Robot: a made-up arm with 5 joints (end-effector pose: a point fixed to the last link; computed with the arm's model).
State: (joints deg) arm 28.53 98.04 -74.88 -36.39 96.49
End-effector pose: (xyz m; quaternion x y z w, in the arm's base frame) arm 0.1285 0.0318 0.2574 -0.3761 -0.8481 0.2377 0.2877
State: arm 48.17 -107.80 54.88 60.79 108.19
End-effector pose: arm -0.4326 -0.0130 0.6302 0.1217 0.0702 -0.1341 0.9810
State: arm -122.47 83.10 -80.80 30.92 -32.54
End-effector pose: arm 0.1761 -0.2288 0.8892 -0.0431 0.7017 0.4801 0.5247
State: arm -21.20 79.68 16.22 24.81 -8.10
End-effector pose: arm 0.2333 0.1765 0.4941 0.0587 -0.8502 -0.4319 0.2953
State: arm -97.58 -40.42 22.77 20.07 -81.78
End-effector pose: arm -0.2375 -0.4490 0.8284 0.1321 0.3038 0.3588 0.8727
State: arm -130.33 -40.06 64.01 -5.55 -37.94
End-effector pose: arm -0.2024 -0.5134 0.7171 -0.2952 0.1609 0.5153 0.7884
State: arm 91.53 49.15 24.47 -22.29 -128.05
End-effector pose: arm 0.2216 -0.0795 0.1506 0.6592 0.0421 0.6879 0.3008
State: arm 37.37 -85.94 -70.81 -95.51 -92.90
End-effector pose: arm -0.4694 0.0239 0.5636 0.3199 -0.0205 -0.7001 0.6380
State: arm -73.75 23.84 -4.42 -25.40 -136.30
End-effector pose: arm 0.0421 -0.1369 1.0622 -0.0752 0.5090 -0.4577 0.7251
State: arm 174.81 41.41 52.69 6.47 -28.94
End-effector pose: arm 0.1791 -0.4569 0.5613 -0.3157 -0.3024 0.8355 0.3329
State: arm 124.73 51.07 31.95 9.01 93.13
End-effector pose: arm 0.1677 -0.3067 0.2313 -0.6141 -0.7816 -0.0602 0.0914
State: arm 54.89 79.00 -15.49 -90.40 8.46
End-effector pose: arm 0.2019 -0.0465 0.3016 -0.1618 -0.2020 0.7169 0.6474
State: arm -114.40 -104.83 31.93 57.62 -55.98
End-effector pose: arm -0.4214 -0.2483 0.5287 0.0210 -0.3329 0.2832 0.8992
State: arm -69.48 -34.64 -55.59 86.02 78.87
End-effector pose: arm -0.3621 -0.1751 0.8492 -0.8674 -0.2139 0.2033 0.4007
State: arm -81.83 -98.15 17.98 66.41 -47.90
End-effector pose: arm -0.4171 -0.2522 0.6216 -0.2329 -0.3116 0.3943 0.8326
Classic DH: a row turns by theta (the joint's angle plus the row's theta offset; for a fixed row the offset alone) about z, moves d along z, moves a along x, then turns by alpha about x. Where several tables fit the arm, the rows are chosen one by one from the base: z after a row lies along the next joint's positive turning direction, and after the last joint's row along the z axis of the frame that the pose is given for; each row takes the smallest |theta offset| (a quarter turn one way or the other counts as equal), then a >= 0, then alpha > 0; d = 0 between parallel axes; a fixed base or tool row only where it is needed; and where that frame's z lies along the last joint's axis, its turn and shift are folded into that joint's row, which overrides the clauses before.
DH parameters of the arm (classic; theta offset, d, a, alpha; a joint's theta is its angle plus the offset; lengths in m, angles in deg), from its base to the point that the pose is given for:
base (fixed): -90 0.554 0.092 90
joint 1: -44.06 0.056 -0.0868 64.65
joint 2: -80.35 -0.0388 -0.0117 52.69
joint 3: 57.85 0.3438 -0.0784 71.14
joint 4: -8.06 0.0288 -0.0322 -64.12
joint 5: -78.02 0.0415 0.0402 -77.62
tool (fixed): 103.97 0.0302 0 0

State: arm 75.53 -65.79 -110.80 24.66 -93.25
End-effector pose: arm -0.4354 -0.0626 0.4227 -0.1583 -0.2635 0.1169 0.9444
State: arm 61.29 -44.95 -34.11 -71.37 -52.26
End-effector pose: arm -0.3436 0.2660 0.4302 -0.4513 -0.0575 -0.7728 0.4425
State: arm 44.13 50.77 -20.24 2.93 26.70
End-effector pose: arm 0.1521 0.1987 0.2955 0.1673 -0.9085 0.1849 0.3353
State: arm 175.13 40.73 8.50 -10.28 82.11
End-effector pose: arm 0.0994 -0.5027 0.4692 -0.5928 -0.5246 0.6107 0.0218
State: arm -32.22 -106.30 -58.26 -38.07 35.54
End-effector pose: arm -0.4101 -0.0910 0.5540 -0.2559 0.2224 0.2112 0.9168
